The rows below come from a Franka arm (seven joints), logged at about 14 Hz.
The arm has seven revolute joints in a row. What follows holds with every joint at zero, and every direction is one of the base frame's. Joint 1 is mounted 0.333 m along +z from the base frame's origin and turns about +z. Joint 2 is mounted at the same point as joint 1 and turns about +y. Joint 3 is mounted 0.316 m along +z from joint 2 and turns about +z. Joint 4 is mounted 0.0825 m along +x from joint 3 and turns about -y. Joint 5 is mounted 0.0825 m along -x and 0.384 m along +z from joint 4 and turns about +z. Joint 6 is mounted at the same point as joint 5 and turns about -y. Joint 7 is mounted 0.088 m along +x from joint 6 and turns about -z. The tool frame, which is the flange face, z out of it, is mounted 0.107 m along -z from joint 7; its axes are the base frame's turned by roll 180, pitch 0 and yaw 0 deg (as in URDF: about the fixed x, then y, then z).
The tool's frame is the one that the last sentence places.
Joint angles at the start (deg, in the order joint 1, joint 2, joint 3, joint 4, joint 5, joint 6, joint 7):
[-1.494 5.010 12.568 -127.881 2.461 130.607 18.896]
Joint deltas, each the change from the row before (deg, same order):
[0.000 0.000 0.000 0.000 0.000 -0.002 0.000]
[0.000 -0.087 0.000 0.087 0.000 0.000 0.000]
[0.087 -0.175 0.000 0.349 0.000 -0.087 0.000]
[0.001 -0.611 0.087 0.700 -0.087 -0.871 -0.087]
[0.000 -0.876 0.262 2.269 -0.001 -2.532 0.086]
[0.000 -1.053 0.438 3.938 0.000 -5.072 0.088]
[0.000 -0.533 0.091 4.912 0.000 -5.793 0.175]
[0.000 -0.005 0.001 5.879 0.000 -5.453 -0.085]
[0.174 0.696 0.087 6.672 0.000 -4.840 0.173]
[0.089 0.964 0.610 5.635 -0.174 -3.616 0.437]
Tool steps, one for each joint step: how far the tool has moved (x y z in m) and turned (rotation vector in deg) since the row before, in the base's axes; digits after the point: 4 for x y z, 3 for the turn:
[0.0000 0.0000 0.0000 0.000 0.002 0.000]
[0.0005 0.0001 0.0014 0.014 -0.172 -0.002]
[0.0015 0.0011 0.0040 0.048 -0.432 0.085]
[0.0017 0.0012 0.0095 -0.078 -0.457 0.263]
[0.0056 0.0038 0.0215 0.007 -0.605 0.261]
[0.0064 0.0060 0.0329 -0.117 0.079 0.533]
[0.0074 0.0030 0.0357 -0.078 0.354 0.131]
[0.0090 0.0022 0.0401 0.183 -0.412 0.289]
[0.0096 0.0043 0.0415 0.466 -1.079 0.263]
[0.0061 0.0072 0.0324 0.363 -1.018 0.417]

